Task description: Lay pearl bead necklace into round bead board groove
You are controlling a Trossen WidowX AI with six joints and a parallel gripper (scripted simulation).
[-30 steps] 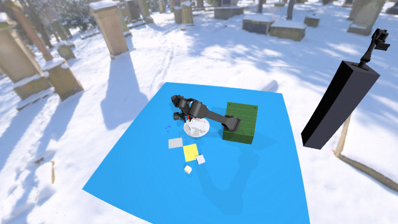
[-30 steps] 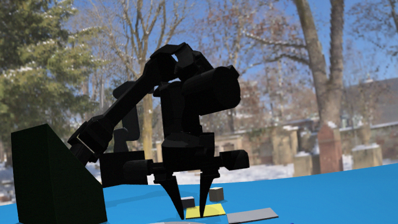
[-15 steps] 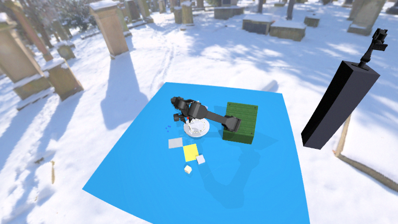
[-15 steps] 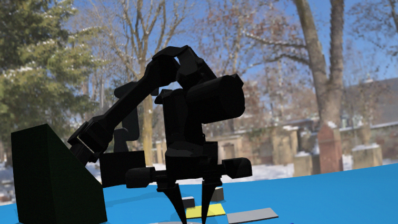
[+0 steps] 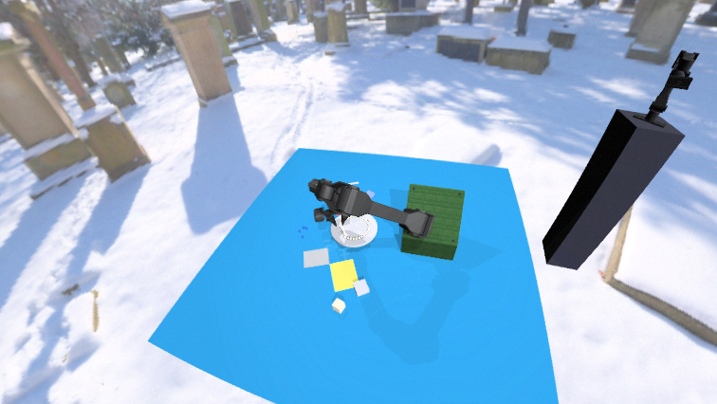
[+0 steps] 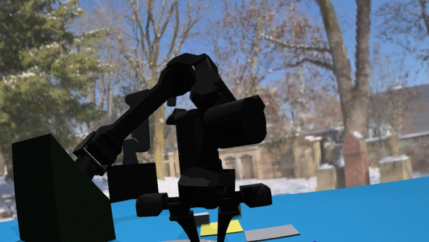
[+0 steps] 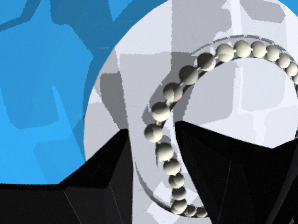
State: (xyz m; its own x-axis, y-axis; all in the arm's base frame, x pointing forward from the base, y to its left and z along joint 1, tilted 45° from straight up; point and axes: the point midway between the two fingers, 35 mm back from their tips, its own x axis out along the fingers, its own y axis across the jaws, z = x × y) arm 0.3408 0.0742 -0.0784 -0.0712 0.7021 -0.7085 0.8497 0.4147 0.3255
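Now: the round white bead board 60 mm behind my gripper tip, 10 mm to the right of it and 10 mm below it. The rest, counted from my gripper tip: yellow tile (110 mm behind, 210 mm to the left, 10 mm below); then red object (40 mm ahead, 120 mm to the right, 10 mm below); then grey tile (30 mm ahead, 180 mm to the left, 10 mm below).
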